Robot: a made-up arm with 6 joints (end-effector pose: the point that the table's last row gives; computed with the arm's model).
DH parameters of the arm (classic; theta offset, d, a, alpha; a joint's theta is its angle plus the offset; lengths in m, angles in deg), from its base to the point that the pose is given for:
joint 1: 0 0.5 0 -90
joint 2: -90 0 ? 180
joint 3: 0 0 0 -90
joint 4: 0 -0.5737 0 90
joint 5: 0 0.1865 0 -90
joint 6: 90 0 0 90
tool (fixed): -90 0 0 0
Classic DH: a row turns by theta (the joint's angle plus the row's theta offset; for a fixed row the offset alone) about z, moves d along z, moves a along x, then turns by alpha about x.
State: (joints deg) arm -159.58 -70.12 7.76 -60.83 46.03 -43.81
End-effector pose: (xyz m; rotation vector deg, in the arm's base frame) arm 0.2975 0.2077 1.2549 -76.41 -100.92 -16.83
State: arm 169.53 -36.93 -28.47 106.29 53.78 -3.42
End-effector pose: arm -0.1452 -0.0264 1.2978 -36.10 115.53 -86.90
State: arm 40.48 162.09 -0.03 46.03 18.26 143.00
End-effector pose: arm -0.1430 -0.2922 -0.4423 34.65 28.31 -145.03
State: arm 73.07 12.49 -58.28 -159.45 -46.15 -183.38
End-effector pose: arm -0.0878 0.3113 0.5918 -23.04 17.11 88.60
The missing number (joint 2, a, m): 0.6709
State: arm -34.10 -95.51 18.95 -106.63 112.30 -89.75
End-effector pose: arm -0.5851 0.4606 1.0318 -36.42 64.00 -79.56
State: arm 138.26 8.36 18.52 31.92 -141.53 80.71
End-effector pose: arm -0.3758 0.5474 1.3620 139.70 -1.87 -57.92
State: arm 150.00 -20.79 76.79 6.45 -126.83 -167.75
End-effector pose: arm 0.3824 -0.0068 1.6931 42.22 142.70 1.98
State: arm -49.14 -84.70 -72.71 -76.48 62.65 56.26
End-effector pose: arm -0.0782 0.0238 0.5038 7.89 -47.60 -102.41
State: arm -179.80 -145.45 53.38 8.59 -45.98 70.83
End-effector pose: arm 0.9138 0.1876 -0.2641 99.56 -13.43 28.42
